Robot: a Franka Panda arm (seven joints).
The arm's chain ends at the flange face. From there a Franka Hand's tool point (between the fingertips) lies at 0.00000 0.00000 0.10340 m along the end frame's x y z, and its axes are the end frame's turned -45 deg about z.
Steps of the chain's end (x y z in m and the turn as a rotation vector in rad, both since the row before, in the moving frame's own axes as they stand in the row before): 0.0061, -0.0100, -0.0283, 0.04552, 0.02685, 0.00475; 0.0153, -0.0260, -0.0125, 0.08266, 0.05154, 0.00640; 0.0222, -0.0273, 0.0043, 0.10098, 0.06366, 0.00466; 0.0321, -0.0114, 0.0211, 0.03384, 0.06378, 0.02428; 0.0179, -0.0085, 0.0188, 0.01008, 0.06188, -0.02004
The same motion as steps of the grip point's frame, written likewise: 0.0167, -0.0041, -0.0284, 0.01320, 0.05117, 0.00475; 0.0390, -0.0098, -0.0130, 0.02201, 0.09489, 0.00640; 0.0470, -0.0063, 0.0036, 0.02639, 0.11642, 0.00466; 0.0379, 0.0169, 0.0208, -0.02117, 0.06903, 0.02428; 0.0240, 0.0104, 0.0186, -0.03663, 0.05088, -0.02004
